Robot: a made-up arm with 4 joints.
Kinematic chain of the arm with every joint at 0, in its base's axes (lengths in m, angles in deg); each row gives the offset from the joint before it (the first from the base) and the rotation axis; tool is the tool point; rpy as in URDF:
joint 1: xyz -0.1 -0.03 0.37 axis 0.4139 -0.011 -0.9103
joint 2: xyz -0.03 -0.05 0 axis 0.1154 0.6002 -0.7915
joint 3: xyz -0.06 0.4 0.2 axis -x
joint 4: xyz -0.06 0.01 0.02 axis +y
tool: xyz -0.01 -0.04 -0.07 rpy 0 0 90
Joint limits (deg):
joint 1: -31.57..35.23
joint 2: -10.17..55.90
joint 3: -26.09..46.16
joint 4: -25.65..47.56
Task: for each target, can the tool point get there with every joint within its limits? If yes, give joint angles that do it. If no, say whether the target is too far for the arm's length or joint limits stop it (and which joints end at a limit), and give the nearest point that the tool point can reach.
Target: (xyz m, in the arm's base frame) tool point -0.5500 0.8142 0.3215
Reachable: no: too far | nearest point -0.3375 0.2953 0.4943 | short by 0.587 m
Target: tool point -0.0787 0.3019 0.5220
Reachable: yes | joints -23.76 43.80 37.56 7.85
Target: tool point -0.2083 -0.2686 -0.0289
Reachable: no: joint limits stop it (at a limit: joint 1, joint 2) | nearest point -0.4457 0.1458 0.4419 | short by 0.671 m
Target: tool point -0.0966 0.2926 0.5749
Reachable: yes | joints -6.53 30.97 31.91 23.71
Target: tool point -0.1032 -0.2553 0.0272
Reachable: no: joint limits stop it (at a limit: joint 1, joint 2, joint 4) | nearest point 0.1994 -0.0132 0.5554 | short by 0.655 m
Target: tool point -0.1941 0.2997 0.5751
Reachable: yes | joints 21.94 -3.51 10.68 18.92
